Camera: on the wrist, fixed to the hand. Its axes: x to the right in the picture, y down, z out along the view.
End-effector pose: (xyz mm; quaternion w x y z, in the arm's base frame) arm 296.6 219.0 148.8 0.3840 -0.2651 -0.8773 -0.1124
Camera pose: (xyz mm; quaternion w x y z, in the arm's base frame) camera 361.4 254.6 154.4 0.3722 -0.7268 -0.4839 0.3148
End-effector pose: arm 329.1 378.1 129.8 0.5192 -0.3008 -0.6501 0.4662
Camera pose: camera 356.4 395.2 63.0 0.0923 -0.5656 -0.2117 0.7917
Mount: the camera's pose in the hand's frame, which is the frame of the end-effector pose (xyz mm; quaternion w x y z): -19.0 65.4 -29.4 0.7247 0.1501 -0.0244 0.6720
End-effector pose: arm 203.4 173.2 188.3 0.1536 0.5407 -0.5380 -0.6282
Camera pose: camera 209.8 148.5 257.9 0.4392 0.0380 -0.8513 -0.2845
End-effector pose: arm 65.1 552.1 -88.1 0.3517 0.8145 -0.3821 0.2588
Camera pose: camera -2.9 553.0 -58.5 0.0506 -0.3926 0.7940 -0.4614
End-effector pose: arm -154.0 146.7 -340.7 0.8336 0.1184 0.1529 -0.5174
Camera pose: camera -107.0 201.4 -358.2 0.9378 0.3011 -0.0668 0.1594
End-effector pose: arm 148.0 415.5 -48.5 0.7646 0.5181 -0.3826 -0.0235
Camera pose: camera 128.9 476.7 -11.2 0.4828 0.2326 -0.6477 0.5416
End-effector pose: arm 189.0 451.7 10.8 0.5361 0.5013 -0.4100 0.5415
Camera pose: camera 119.6 471.5 -6.5 0.0606 -0.1815 0.5658 -0.8020
